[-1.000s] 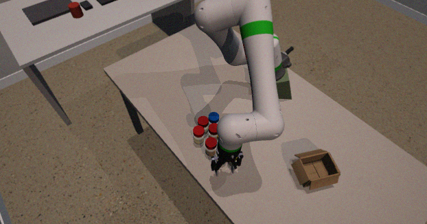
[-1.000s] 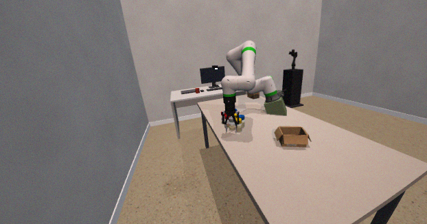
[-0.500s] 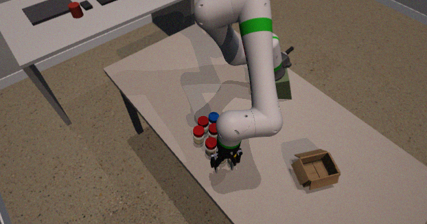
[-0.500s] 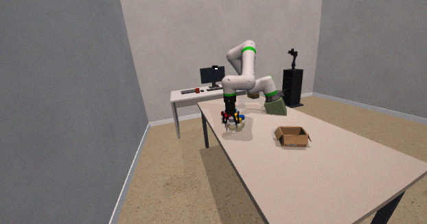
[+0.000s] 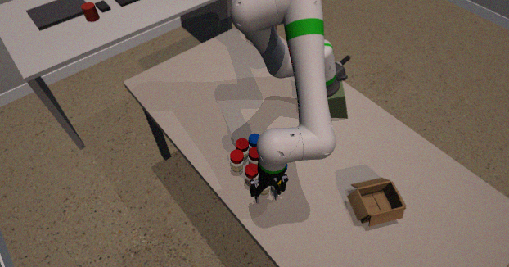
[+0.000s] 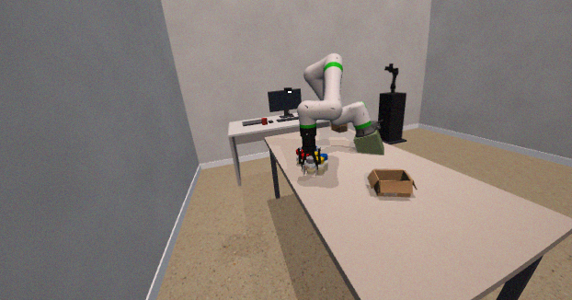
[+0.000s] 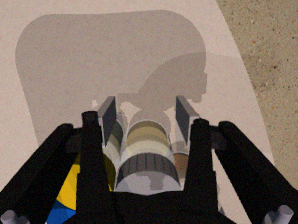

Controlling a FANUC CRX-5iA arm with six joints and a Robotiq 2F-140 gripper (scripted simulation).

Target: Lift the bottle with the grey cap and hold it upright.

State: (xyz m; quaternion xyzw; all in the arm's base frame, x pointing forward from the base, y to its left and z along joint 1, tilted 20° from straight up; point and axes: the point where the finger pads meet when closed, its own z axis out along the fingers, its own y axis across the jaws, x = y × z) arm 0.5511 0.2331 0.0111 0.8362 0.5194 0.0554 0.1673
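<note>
Right now my hand is 2 cm past the grey-capped bottle and 4 cm to the left of it. From my hand the other things lie so: yellow-capped bottle (7 cm behind, 1 cm to the right).
</note>
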